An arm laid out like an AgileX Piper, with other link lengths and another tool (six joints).
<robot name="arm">
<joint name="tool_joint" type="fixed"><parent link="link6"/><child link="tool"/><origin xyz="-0.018 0 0.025" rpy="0 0.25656 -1.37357"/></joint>
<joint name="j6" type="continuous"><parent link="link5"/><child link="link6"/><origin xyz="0 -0.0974 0" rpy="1.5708 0 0"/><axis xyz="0 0 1"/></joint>
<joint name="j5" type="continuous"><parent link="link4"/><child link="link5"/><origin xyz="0 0 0" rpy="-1.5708 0 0"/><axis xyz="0 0 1"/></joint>
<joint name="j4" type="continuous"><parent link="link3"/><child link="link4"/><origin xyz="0.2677 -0.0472 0" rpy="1.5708 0 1.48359"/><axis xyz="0 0 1"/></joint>
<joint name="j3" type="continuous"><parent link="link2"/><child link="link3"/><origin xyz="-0.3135 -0.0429 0" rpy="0 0 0"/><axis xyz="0 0 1"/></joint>
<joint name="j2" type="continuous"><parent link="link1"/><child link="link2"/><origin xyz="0 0 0" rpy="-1.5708 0 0"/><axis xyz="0 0 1"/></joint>
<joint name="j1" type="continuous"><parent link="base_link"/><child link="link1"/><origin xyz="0 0 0.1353" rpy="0 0 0"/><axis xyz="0 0 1"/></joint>
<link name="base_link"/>
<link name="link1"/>
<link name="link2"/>
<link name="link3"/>
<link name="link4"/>
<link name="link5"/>
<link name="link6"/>
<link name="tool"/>
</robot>
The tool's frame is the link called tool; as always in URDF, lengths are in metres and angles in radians. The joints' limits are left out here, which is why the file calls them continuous.
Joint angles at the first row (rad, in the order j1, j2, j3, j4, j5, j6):
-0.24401, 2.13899, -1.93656, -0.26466, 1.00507, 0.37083
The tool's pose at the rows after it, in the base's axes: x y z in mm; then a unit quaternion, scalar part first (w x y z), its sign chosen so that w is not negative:
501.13 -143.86 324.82 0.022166 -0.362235 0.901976 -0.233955
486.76 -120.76 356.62 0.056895 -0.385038 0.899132 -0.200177
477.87 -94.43 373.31 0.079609 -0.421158 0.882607 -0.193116
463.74 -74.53 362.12 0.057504 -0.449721 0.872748 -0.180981
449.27 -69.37 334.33 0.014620 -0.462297 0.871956 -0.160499
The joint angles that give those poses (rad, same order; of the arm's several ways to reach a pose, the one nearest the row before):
-0.24072, 2.05136, -1.99709, -0.13685, 1.15698, 0.33641
-0.22716, 1.98472, -2.00842, -0.02704, 1.22381, 0.28623
-0.19102, 1.93007, -1.97968, 0.02014, 1.23125, 0.23509
-0.15393, 1.87856, -1.87308, 0.01218, 1.23332, 0.21746
-0.14290, 1.85108, -1.75051, -0.00712, 1.23426, 0.21838

